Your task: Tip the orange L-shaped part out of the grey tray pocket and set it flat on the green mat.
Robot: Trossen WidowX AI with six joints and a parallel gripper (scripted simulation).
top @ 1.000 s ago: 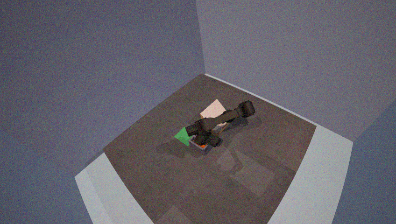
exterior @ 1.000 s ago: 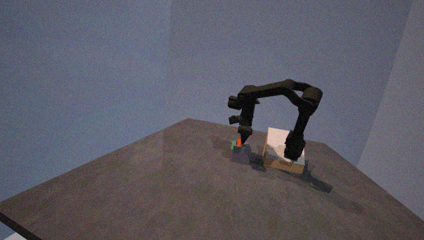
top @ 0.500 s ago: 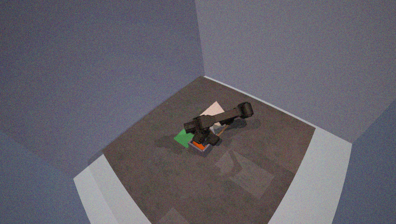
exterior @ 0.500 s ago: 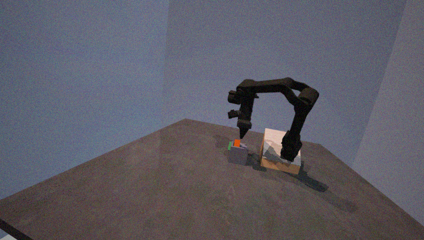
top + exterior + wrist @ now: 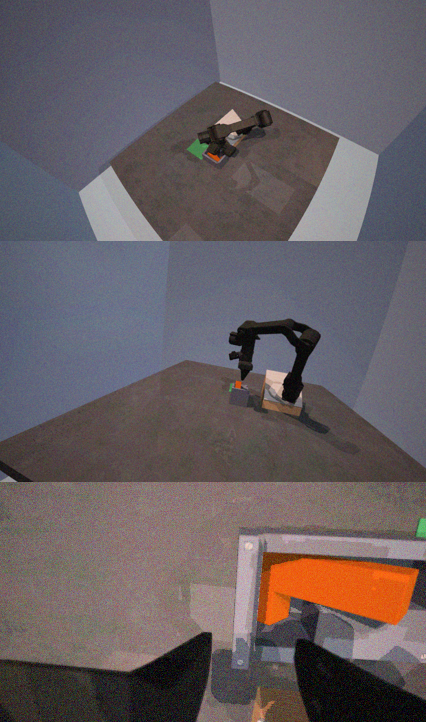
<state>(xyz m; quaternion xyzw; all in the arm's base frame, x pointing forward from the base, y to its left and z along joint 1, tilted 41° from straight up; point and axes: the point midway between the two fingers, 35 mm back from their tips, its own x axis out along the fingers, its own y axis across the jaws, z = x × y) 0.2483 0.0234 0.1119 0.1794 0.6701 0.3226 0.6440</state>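
Right now the orange part is 40 mm to the right of my gripper tip and 100 mm below it. Also, from my gripper tip: green mat 40 mm ahead, 220 mm to the right, 160 mm below.
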